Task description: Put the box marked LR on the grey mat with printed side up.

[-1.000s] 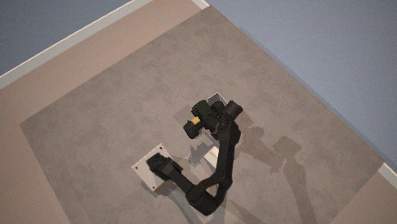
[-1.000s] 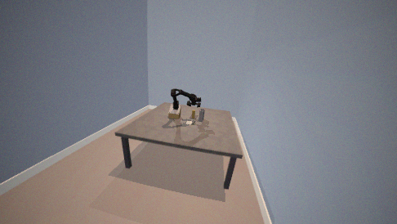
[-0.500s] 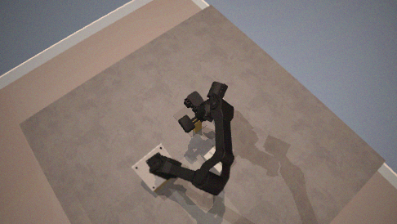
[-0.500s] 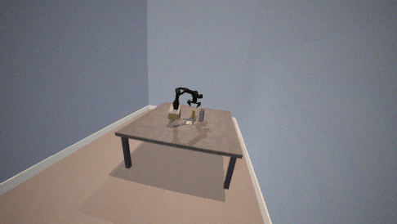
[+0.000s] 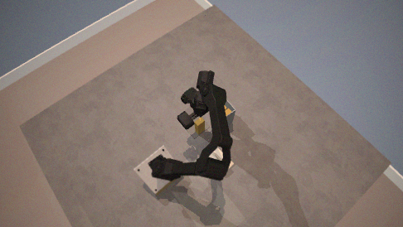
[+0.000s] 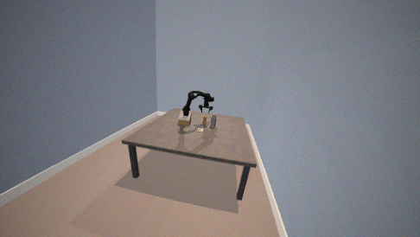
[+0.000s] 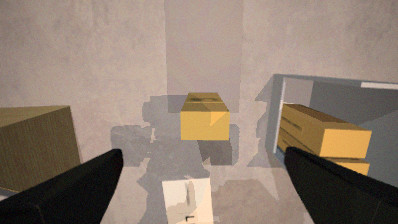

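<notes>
My gripper tip is now 60 mm to the right of the grey mat and 170 mm above it.
</notes>
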